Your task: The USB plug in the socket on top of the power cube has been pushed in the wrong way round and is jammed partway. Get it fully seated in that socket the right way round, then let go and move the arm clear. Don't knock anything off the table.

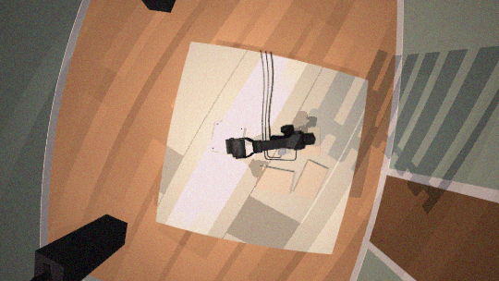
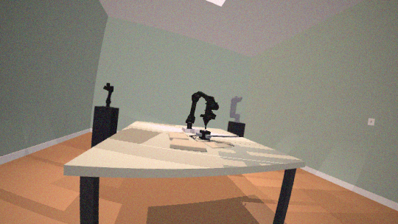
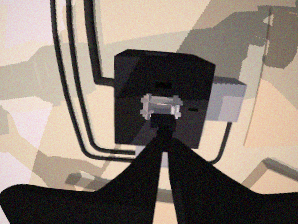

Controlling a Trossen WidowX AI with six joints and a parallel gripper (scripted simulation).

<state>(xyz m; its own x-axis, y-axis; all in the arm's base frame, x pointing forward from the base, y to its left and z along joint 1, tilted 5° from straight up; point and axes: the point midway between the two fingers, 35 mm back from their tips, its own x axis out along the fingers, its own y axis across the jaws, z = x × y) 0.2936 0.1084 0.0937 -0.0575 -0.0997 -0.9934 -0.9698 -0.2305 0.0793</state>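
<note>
Now: gripper tip 20 mm above the USB plug.
</note>
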